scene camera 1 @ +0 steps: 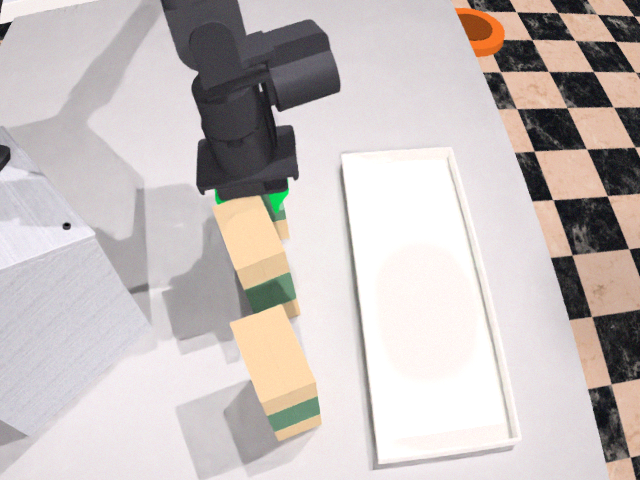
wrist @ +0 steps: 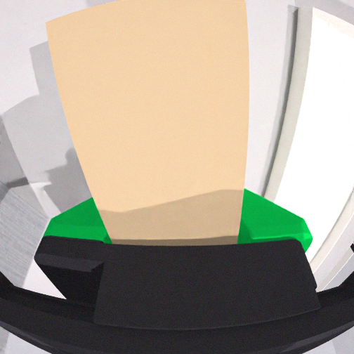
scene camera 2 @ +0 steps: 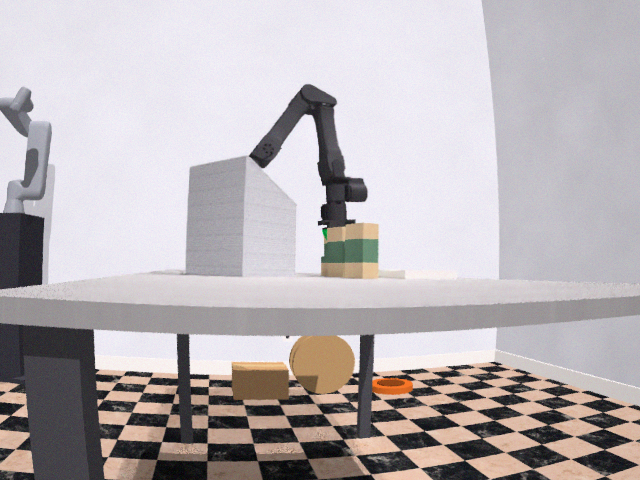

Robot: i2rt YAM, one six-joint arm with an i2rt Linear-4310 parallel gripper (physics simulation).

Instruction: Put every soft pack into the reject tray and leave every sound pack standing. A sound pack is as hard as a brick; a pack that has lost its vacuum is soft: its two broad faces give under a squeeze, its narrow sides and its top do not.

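Frame: origin at the arm's base, x up, y ahead, z left, level; millimetres.
Where they show: arm's base, origin of the base link: (scene camera 2: 242, 185).
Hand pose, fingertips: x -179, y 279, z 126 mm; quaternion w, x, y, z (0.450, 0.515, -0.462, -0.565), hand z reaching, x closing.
Things, the pixels of their centre, and the offset from my fingertips. Level surfaces: height alone.
- nearest, body centre: (scene camera 1: 279, 379) (scene camera 2: 361, 251) dx +2, dy +40, dz -201 mm
- back pack, body centre: (scene camera 1: 258, 182) (scene camera 2: 333, 253) dx +3, dy -10, dz +39 mm
- white reject tray, body centre: (scene camera 1: 422, 285) (scene camera 2: 402, 273) dx -57, dy +186, dz -58 mm
- table, its level: dx -68 mm
Three tan packs with green bands stand in a row. The nearest (scene camera 1: 276, 351) (scene camera 2: 361, 250) and the middle one (scene camera 1: 253, 235) (scene camera 2: 334, 252) are upright and apart from my fingers. The back pack (scene camera 1: 283, 228) (scene camera 2: 323, 267) (wrist: 155, 100) is mostly hidden behind the middle one in the scene views. My gripper (scene camera 1: 249, 196) (wrist: 176, 174) is shut on the back pack, with its green fingers on the two broad faces. Those faces appear pressed in, and the base sticks out past the upper part. The fingertips are hidden. The white reject tray (scene camera 1: 423, 206) (scene camera 2: 423, 274) (wrist: 325, 100) lies to the right.
A large grey block (scene camera 1: 46, 310) (scene camera 2: 217, 222) stands left of the packs. The table (scene camera 1: 320, 129) (scene camera 2: 289, 297) has its right edge beyond the tray. An orange ring (scene camera 1: 491, 43) (scene camera 2: 392, 390) lies on the floor. Another robot arm (scene camera 2: 38, 160) stands at the far left.
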